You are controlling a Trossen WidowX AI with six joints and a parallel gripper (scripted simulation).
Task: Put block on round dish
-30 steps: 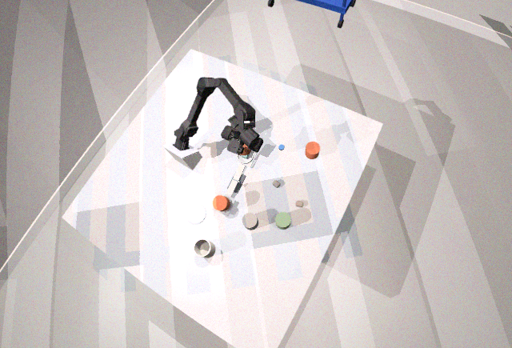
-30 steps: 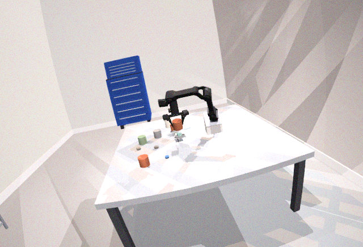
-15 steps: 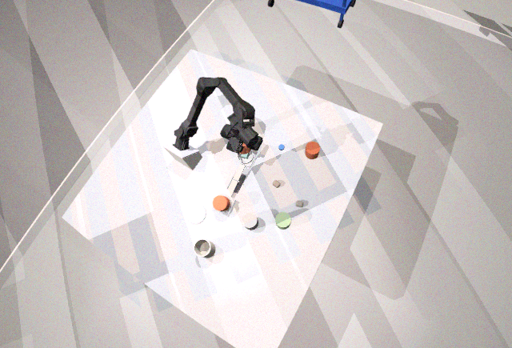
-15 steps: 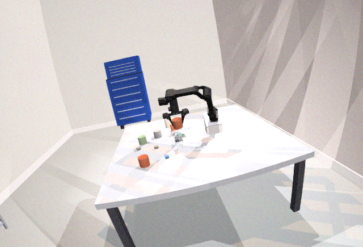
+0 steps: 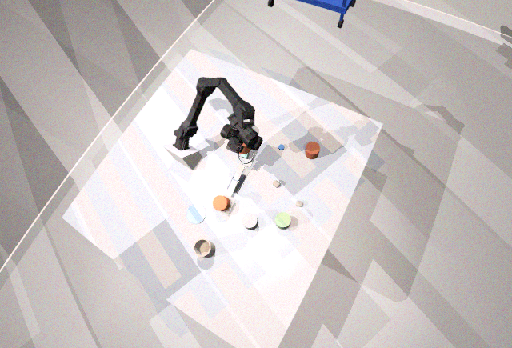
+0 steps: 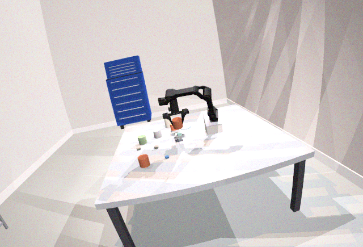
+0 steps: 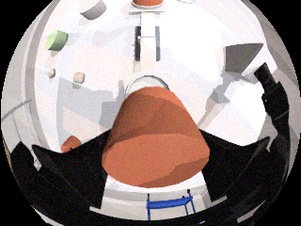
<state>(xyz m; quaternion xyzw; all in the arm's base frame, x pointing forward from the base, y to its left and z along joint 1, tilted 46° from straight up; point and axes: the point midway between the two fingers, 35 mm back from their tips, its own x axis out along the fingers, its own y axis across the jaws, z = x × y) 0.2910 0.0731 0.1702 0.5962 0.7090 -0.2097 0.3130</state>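
Right now my gripper tip is 9 cm above the pale teal block and 1 cm to the left of it. From my gripper tip the other things lie so: small blue disc (17 cm below, 15 cm to the left, 10 cm ahead); then orange cup (28 cm to the right, 11 cm below, 6 cm ahead); then balance beam (13 cm to the right, 13 cm below, 3 cm ahead).
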